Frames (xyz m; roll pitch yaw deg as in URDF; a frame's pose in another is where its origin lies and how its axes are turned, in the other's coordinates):
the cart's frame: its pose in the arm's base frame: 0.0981 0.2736 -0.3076 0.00 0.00 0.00
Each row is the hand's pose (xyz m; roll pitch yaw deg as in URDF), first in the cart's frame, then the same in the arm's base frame.
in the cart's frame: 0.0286 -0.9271 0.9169 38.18 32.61 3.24
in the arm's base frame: 0.1267 -0.6535 0.6093 38.18 32.61 3.24
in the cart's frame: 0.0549 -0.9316 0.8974 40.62 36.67 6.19
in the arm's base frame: 0.1530 -0.6580 0.5898 40.62 36.67 6.19
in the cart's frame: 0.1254 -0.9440 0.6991 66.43 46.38 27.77
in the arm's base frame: 0.2235 -0.6704 0.3915 66.43 46.38 27.77
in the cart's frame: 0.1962 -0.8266 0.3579 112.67 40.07 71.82
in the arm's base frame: 0.2943 -0.5530 0.0503 112.67 40.07 71.82
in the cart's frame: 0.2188 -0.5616 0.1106 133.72 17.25 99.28
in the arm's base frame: 0.3169 -0.2880 -0.1970 133.72 17.25 99.28
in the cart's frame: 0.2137 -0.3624 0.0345 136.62 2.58 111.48
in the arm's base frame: 0.3118 -0.0888 -0.2731 136.62 2.58 111.48
